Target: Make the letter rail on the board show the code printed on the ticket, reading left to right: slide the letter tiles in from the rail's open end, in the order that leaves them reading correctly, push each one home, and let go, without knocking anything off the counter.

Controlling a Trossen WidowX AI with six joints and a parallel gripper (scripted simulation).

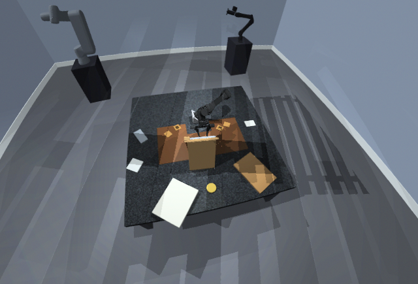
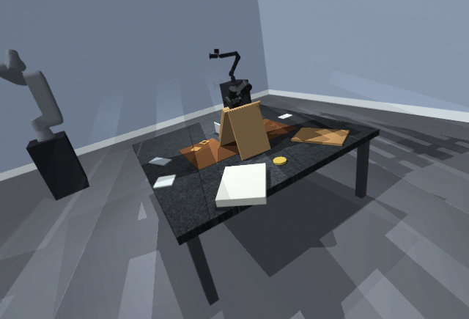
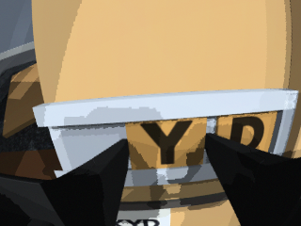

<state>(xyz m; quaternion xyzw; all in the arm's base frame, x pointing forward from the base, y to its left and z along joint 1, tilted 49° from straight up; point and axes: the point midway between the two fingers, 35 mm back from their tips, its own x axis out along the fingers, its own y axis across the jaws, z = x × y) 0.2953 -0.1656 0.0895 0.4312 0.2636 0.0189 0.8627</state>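
My gripper tip is now 9 cm above the white ticket, 5 cm to the right of it and 5 cm past it. Round my gripper tip: white box: 37 cm ahead, 32 cm to the right, 15 cm below; brown mat: 16 cm below, 14 cm behind, 3 cm to the left; flat tan slab: 34 cm ahead, 33 cm to the left, 16 cm below.
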